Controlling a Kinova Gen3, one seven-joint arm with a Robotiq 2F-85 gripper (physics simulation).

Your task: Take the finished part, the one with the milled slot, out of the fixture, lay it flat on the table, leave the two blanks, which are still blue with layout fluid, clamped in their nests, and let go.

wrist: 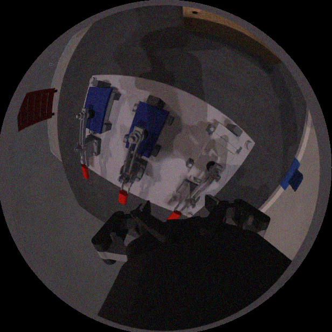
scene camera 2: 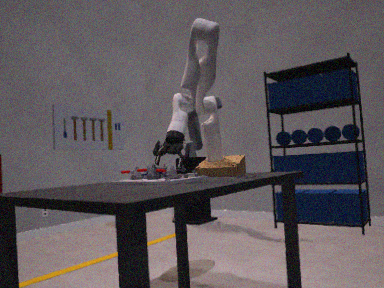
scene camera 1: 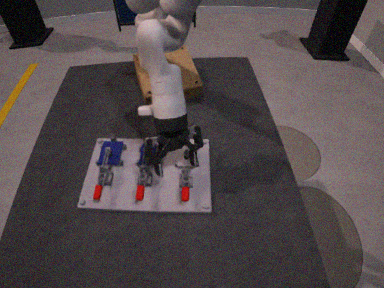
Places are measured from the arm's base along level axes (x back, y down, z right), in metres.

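Where they show: gripper, fingertip midpoint: (scene camera 2: 167, 166) (scene camera 1: 177, 170); arm's base, link origin: (scene camera 2: 215, 159).
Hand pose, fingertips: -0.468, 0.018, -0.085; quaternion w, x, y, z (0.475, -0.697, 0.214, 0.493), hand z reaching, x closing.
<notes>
Each offset is from my fingertips to the top centre of the thing, as dx, dy, dz. Level surfaces: height alone.
The finished part (wrist: 223, 140) is pale and lies in the right nest of the white fixture plate {+0.034, +0.051, +0.086} (scene camera 1: 162, 198) (wrist: 112, 145); its slot is hard to make out. The right toggle clamp (wrist: 200, 186) stands at its near side; I cannot tell whether it presses on the part. Two blue blanks, the left one {+0.089, +0.030, +0.193} (scene camera 1: 114, 154) (wrist: 101, 105) and the middle one {+0.076, +0.025, +0.083} (scene camera 1: 142, 154) (wrist: 152, 119), sit in their nests under clamp arms. My gripper (scene camera 1: 177, 167) (scene camera 2: 168, 166) (wrist: 177, 203) is open and empty, above the plate around the right clamp, and hides much of the right nest in the first scene view.
Red clamp handles, left (scene camera 1: 98, 192), middle (scene camera 1: 140, 193) and right (scene camera 1: 185, 194), point to the table's front. The dark table {dy +0.066} (scene camera 1: 150, 245) (scene camera 2: 75, 195) surrounds the plate. A wooden block (scene camera 1: 187, 67) (scene camera 2: 225, 166) stands behind, by the arm's base.
</notes>
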